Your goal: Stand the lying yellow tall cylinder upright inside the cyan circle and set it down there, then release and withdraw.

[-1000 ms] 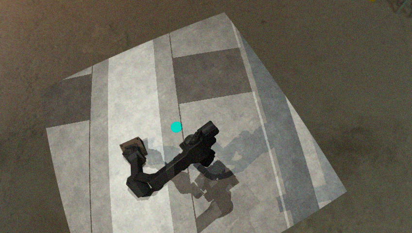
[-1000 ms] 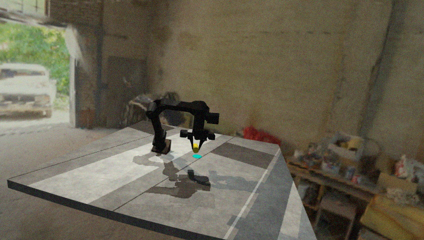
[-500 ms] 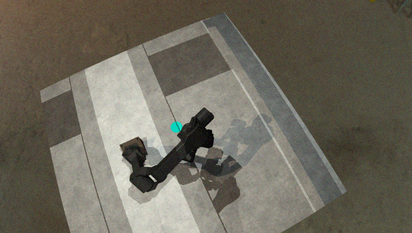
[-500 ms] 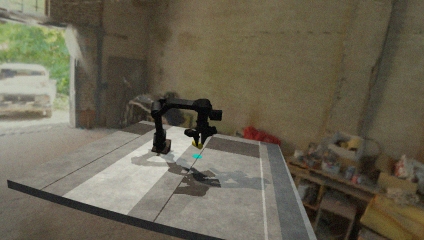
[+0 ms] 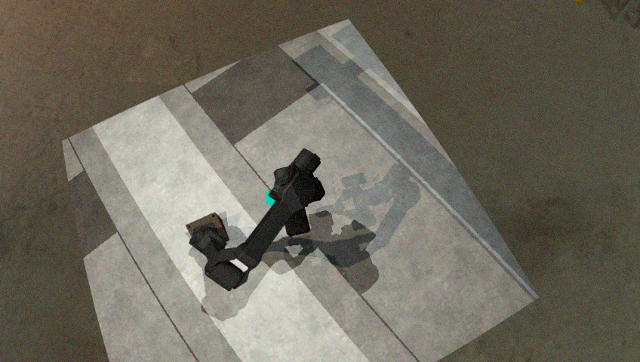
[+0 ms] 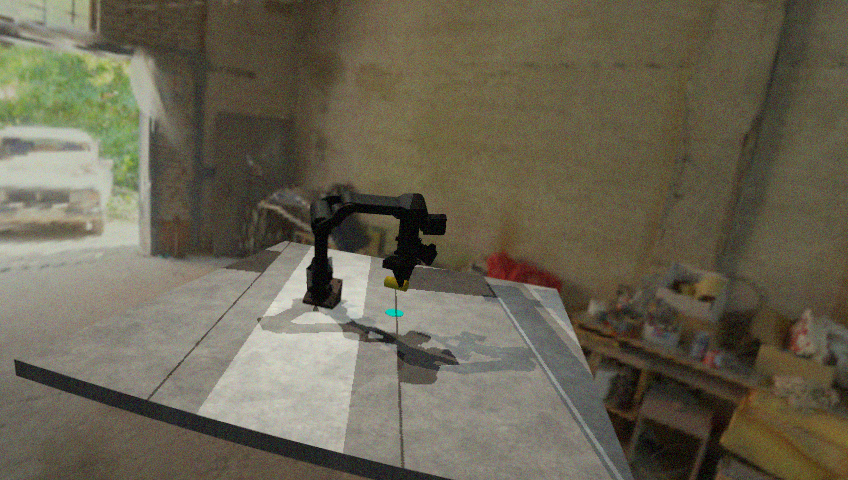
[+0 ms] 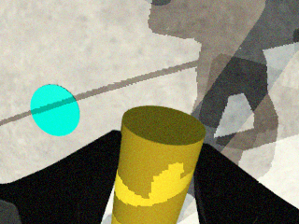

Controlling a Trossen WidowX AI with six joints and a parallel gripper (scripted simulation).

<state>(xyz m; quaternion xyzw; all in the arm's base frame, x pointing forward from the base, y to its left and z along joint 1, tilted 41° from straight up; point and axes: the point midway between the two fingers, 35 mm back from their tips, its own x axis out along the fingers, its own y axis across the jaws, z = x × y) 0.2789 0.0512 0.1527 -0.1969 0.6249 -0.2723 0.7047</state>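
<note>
The yellow cylinder is 2 cm behind my gripper tip. From my gripper tip the other things lie so: cyan circle (5 cm behind, 11 cm to the left, 14 cm below).
</note>
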